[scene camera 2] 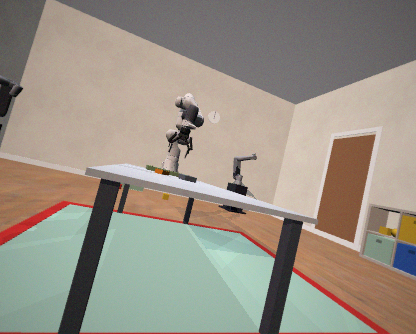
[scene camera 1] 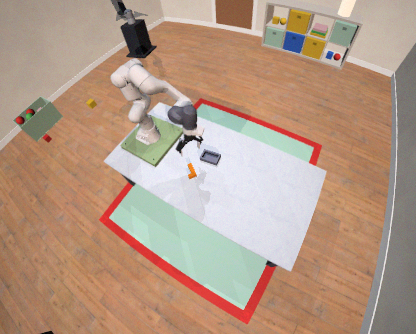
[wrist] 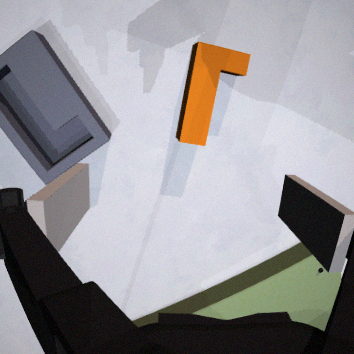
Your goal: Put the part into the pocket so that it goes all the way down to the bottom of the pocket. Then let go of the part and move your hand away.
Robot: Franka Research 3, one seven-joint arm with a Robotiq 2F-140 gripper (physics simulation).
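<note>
The orange L-shaped part (scene camera 1: pixel 192 171) (scene camera 2: pixel 161 171) (wrist: pixel 200 95) lies flat on the table. In the wrist view its long leg points down the picture and its short leg points right at the top. A grey block (scene camera 1: pixel 209 163) (scene camera 2: pixel 187 178) (wrist: pixel 55 85) with an L-shaped pocket lies apart from it, at the upper left of the wrist view, partly cut off there; the pocket holds no part. My gripper (scene camera 1: pixel 190 148) (scene camera 2: pixel 180 151) (wrist: pixel 187 190) is open and empty, raised above the table, with the part beyond the fingertips in the wrist view.
The green base plate (scene camera 1: pixel 135 142) (wrist: pixel 260 295) under the arm lies behind the gripper, its edge showing low in the wrist view. The white table (scene camera 1: pixel 260 200) (scene camera 2: pixel 240 197) stands over a mint mat with a red border (scene camera 1: pixel 175 282).
</note>
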